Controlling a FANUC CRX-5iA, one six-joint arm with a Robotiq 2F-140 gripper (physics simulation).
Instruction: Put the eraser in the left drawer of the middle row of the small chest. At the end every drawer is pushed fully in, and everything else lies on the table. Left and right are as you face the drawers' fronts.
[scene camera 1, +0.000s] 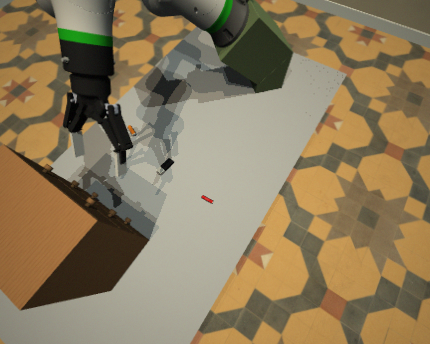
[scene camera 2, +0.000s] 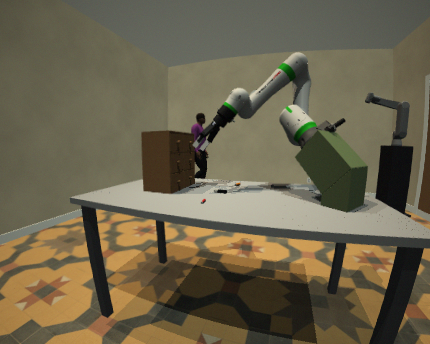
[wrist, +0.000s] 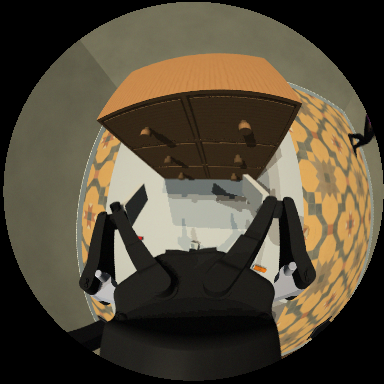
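Pixels of known places: gripper, between the fingertips: (scene camera 1: 99, 164) (scene camera 2: 198, 148) (wrist: 193, 187); arm's base, origin of its link: (scene camera 1: 230, 24) (scene camera 2: 316, 144).
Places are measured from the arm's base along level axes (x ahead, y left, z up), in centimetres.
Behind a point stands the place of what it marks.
Observation:
The small chest (scene camera 1: 45, 225) {x 75.7, y 0.2, z 6.4 cm} (scene camera 2: 156, 162) {x 78.3, y 7.5, z -9.6 cm} (wrist: 200, 75) {x 73.0, y -9.2, z 6.4 cm} is brown, with two columns of three knobbed drawers. Its left middle drawer (scene camera 2: 178, 169) {x 69.5, y -0.5, z -14.0 cm} (wrist: 155, 151) {x 69.8, y 2.7, z -7.4 cm} looks flush, as do the other drawer fronts. My gripper (scene camera 1: 99, 154) {x 60.1, y -6.3, z -2.7 cm} (scene camera 2: 200, 145) {x 60.1, y -6.3, z -2.7 cm} (wrist: 193, 187) {x 60.1, y -6.3, z -2.7 cm} is wide open and empty, in the air in front of the chest, about level with the top row. A small black block with a pale end (scene camera 1: 167, 165) {x 45.9, y -0.8, z -24.3 cm} (scene camera 2: 221, 191) {x 45.6, y -0.5, z -24.8 cm} and a small orange piece (scene camera 1: 132, 130) {x 39.9, y -21.4, z -24.3 cm} (scene camera 2: 238, 184) {x 39.3, y -21.5, z -24.9 cm} (wrist: 259, 269) {x 39.7, y -22.0, z -24.2 cm} lie on the table. Which is the eraser is too small to tell.
A thin red piece (scene camera 1: 207, 199) {x 50.0, y 18.0, z -24.7 cm} (scene camera 2: 203, 201) {x 49.3, y 19.5, z -24.8 cm} (wrist: 140, 238) {x 49.6, y 16.1, z -24.6 cm} lies on the white table (scene camera 1: 240, 130) {x 19.4, y 15.4, z -25.6 cm} (scene camera 2: 260, 212) {x 25.3, y 25.9, z -25.6 cm}, towards the side nearer scene camera 2. The green robot base (scene camera 1: 257, 52) {x 1.2, y 11.1, z -5.7 cm} (scene camera 2: 342, 175) {x -6.0, y 18.8, z -11.7 cm} stands at the far end from the chest. Arm shadows fall across the table.

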